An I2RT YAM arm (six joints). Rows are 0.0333 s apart.
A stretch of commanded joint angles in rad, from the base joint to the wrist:
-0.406 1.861 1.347 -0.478 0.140 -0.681
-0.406 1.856 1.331 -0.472 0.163 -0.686
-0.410 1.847 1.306 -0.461 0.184 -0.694
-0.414 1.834 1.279 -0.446 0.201 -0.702
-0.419 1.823 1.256 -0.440 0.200 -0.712
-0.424 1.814 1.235 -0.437 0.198 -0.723
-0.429 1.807 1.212 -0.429 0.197 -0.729
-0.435 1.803 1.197 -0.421 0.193 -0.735
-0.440 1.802 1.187 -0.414 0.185 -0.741
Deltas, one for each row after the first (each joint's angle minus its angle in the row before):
0.000 -0.005 -0.016 0.006 0.023 -0.005
-0.004 -0.009 -0.025 0.011 0.021 -0.008
-0.004 -0.013 -0.027 0.015 0.017 -0.008
-0.005 -0.011 -0.023 0.006 -0.001 -0.010
-0.005 -0.009 -0.021 0.003 -0.002 -0.011
-0.005 -0.007 -0.023 0.008 -0.001 -0.006
-0.006 -0.004 -0.015 0.008 -0.004 -0.006
-0.005 -0.001 -0.010 0.007 -0.008 -0.006

